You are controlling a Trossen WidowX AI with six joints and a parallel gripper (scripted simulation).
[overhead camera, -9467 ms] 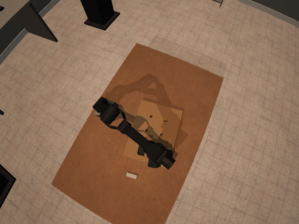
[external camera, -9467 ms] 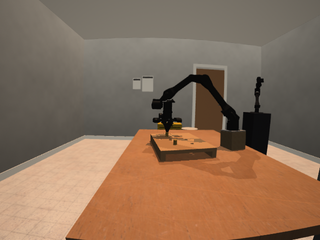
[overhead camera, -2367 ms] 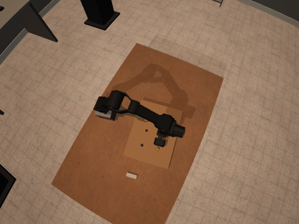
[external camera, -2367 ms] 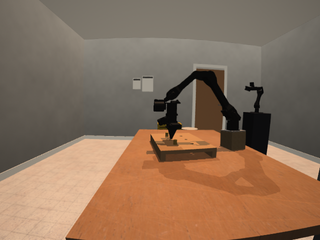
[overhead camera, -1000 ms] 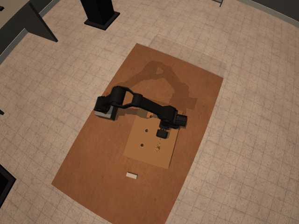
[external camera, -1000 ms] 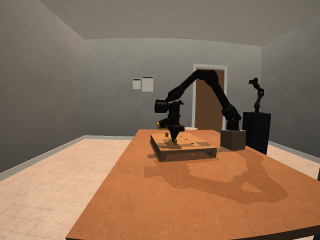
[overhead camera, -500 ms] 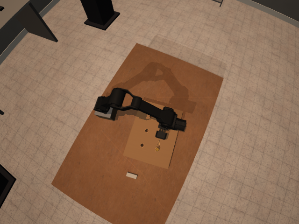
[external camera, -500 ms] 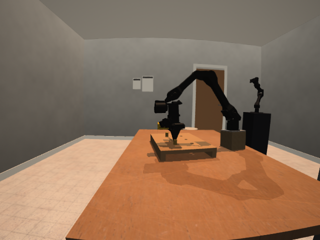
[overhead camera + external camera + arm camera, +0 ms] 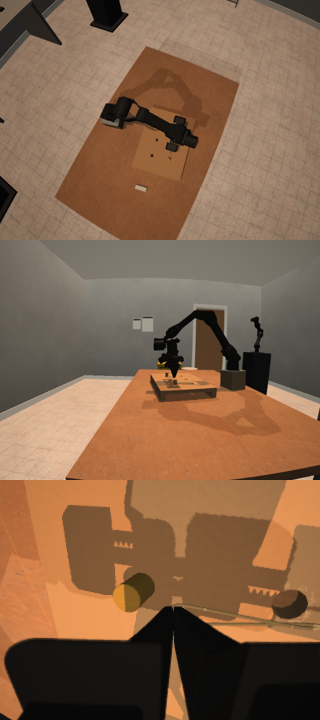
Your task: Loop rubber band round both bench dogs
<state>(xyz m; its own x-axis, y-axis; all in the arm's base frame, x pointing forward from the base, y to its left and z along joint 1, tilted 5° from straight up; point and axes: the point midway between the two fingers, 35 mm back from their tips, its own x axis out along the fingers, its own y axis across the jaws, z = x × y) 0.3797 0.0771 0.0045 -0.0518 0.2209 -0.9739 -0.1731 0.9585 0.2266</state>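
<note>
My hand is 8 cm above the wooden board, 6 cm to the left of it and 3 cm past it. Round my hand: small white block: 36 cm to the right, 10 cm below, 4 cm behind.
</note>
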